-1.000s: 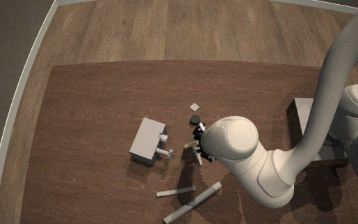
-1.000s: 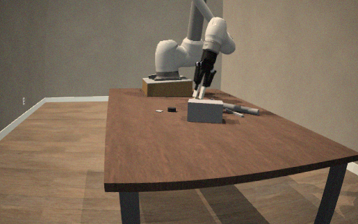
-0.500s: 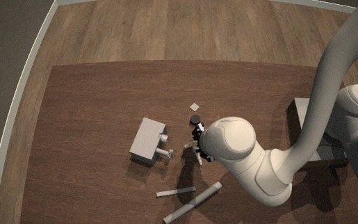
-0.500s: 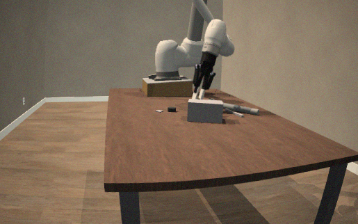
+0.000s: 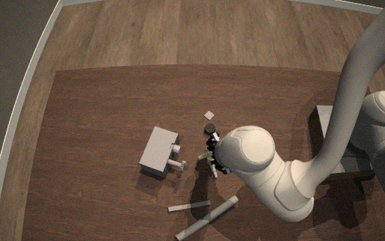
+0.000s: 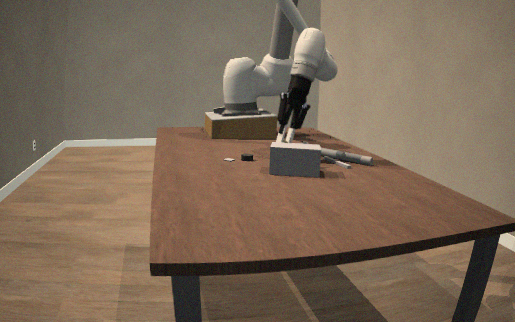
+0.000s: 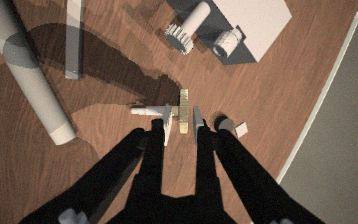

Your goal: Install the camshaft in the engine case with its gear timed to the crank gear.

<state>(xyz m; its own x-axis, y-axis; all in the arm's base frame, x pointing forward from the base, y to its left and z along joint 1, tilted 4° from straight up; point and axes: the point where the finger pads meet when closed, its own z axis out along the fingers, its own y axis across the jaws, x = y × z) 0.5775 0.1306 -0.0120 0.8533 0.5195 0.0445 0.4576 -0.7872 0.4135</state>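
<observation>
Right now my hand is 6 cm above the camshaft, 1 cm to the right of it and 1 cm past it. From my hand the other things lie so: flat grey bar: 18 cm to the left, 8 cm below, 5 cm ahead; then black disc: 13 cm to the right, 7 cm below, 2 cm ahead; then small crank gear: 9 cm ahead, 5 cm to the left, 2 cm below.
</observation>
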